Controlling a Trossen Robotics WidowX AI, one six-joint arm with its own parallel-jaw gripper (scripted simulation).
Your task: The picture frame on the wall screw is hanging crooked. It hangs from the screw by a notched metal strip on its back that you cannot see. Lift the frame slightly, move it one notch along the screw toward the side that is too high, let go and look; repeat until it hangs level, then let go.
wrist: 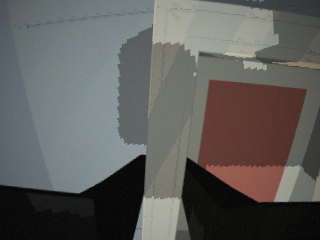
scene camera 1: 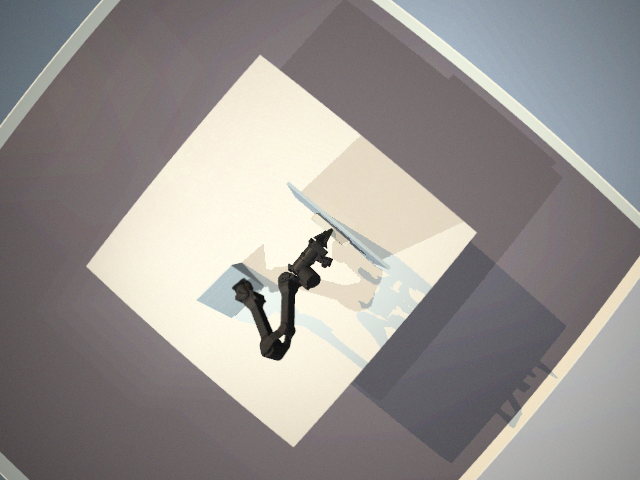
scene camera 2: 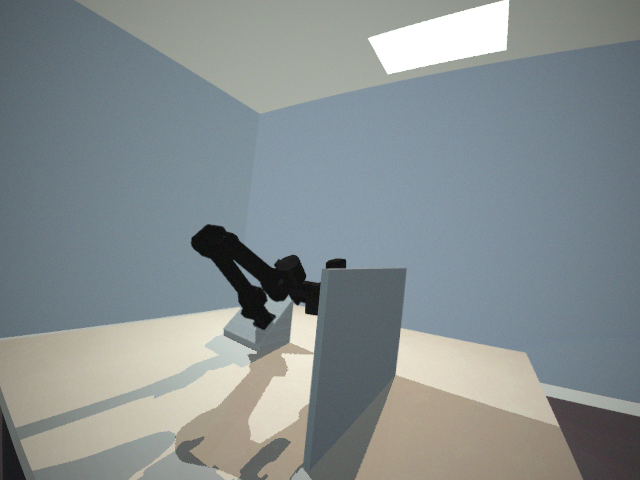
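Grey-blue wall panel (wrist: 87, 77), same spot as (scene camera 1: 345, 234).
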